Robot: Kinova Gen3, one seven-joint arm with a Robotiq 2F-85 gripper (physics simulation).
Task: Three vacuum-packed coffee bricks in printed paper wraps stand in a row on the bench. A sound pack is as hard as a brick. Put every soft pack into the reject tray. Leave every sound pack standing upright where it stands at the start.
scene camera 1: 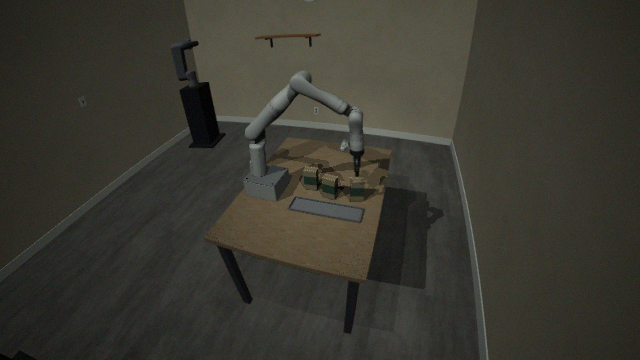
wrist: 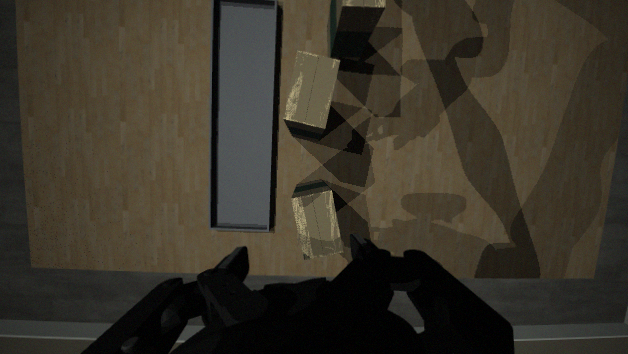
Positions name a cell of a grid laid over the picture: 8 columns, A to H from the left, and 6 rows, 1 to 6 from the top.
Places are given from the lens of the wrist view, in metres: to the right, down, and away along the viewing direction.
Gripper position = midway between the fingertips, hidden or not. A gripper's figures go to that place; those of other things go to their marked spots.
gripper (wrist: D5): -0.01, 0.06, 0.15
grey reject tray (wrist: D1): -0.13, -0.24, 0.33
